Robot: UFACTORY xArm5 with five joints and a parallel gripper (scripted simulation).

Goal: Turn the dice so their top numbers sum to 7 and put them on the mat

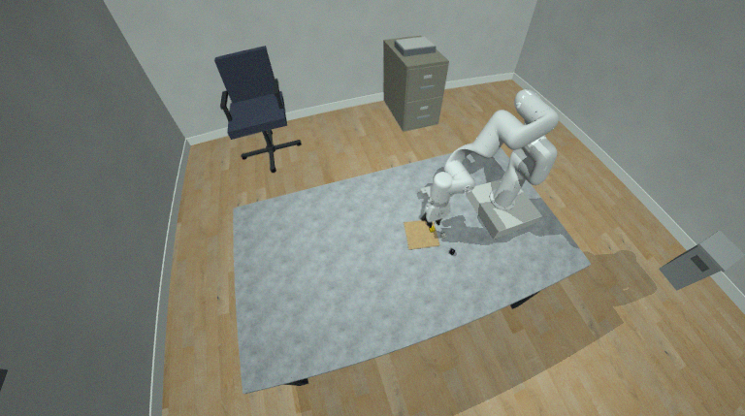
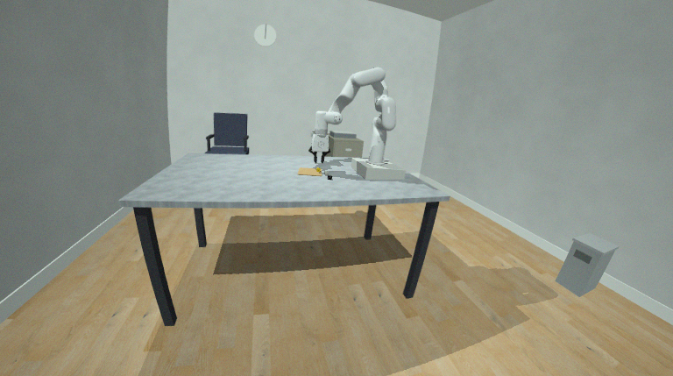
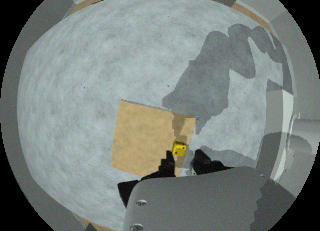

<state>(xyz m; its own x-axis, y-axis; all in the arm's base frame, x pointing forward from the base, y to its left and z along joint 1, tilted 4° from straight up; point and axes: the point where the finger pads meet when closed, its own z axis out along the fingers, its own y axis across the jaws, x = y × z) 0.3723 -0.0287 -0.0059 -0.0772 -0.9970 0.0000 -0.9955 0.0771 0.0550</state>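
Right now the white die is 40 mm behind my hand, 50 mm to the left of it and 70 mm below it. The rest, counted from my hand: black die (30 mm behind, 140 mm to the left, 70 mm below); then yellow die (70 mm below); then tan mat (50 mm ahead, 80 mm below).
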